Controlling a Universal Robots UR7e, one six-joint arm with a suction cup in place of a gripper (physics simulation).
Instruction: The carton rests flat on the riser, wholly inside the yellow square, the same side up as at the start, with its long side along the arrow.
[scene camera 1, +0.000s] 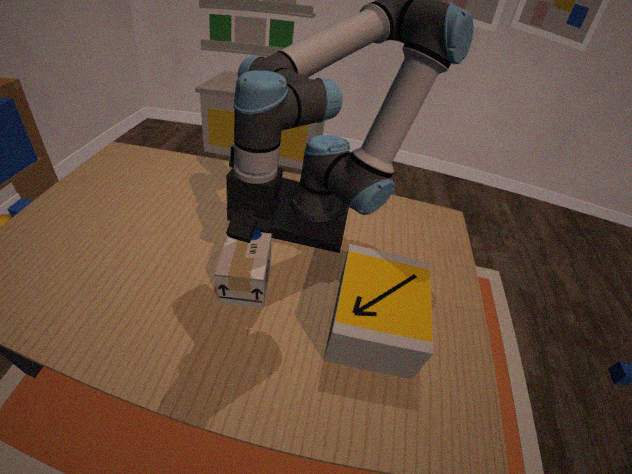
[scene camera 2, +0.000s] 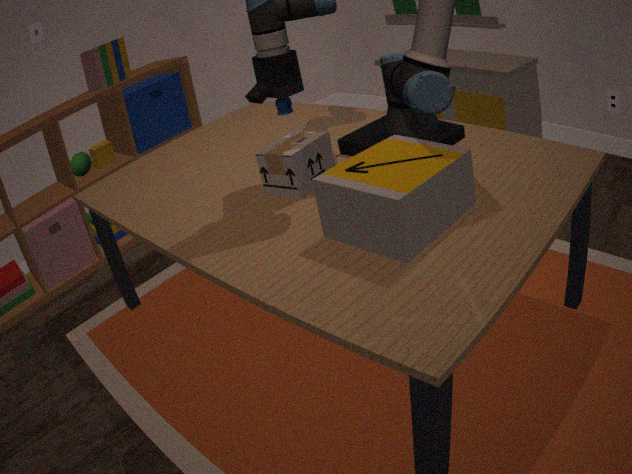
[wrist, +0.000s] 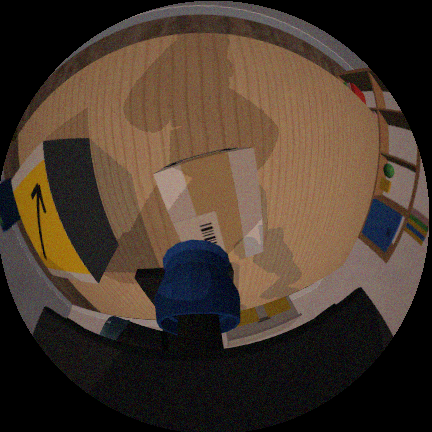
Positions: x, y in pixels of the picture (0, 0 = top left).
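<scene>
There's a carton that I can see in scene camera 1, in the wrist view and in scene camera 2 (287, 166). On the carton, (scene camera 1: 242, 262) and (wrist: 214, 196) are the same spot. I can see a grey riser too, in the wrist view, in scene camera 1 and in scene camera 2 (393, 199). For the grey riser, (wrist: 27, 191) is the same spot as (scene camera 1: 382, 321).
</scene>
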